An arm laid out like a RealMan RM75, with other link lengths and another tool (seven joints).
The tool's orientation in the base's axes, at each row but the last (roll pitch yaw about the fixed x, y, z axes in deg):
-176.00, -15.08, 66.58
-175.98, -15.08, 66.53
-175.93, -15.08, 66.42
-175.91, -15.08, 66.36
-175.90, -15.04, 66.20
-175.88, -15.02, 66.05
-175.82, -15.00, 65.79
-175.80, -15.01, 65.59
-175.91, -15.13, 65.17
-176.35, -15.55, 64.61
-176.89, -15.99, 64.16
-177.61, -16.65, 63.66
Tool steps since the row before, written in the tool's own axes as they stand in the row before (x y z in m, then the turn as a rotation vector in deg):
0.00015, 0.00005, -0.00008, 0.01, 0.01, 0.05
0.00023, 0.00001, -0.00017, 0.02, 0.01, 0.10
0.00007, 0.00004, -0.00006, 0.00, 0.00, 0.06
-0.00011, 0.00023, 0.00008, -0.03, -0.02, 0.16
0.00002, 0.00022, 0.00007, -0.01, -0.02, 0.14
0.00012, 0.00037, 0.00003, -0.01, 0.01, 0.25
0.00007, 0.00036, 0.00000, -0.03, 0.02, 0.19
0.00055, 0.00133, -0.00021, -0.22, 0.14, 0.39
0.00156, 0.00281, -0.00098, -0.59, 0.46, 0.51
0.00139, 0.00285, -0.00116, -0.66, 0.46, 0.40
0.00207, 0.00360, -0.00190, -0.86, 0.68, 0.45
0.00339, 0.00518, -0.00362, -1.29, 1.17, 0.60
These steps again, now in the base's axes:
0.00010, 0.00009, 0.00011, 0.02, 0.02, -0.05
0.00009, 0.00015, 0.00022, 0.02, 0.04, -0.09
0.00006, 0.00003, 0.00007, 0.00, 0.02, -0.06
0.00017, -0.00016, -0.00012, -0.02, 0.02, -0.16
0.00021, -0.00005, -0.00008, -0.02, 0.04, -0.14
0.00039, -0.00003, -0.00002, 0.02, 0.05, -0.24
0.00036, -0.00008, -0.00001, 0.01, 0.02, -0.19
0.00143, -0.00010, 0.00025, 0.06, -0.15, -0.44
0.00315, -0.00002, 0.00116, 0.20, -0.57, -0.68
0.00310, -0.00028, 0.00131, 0.17, -0.66, -0.59
0.00399, -0.00024, 0.00221, 0.29, -0.91, -0.70
0.00578, -0.00033, 0.00423, 0.56, -1.45, -0.99

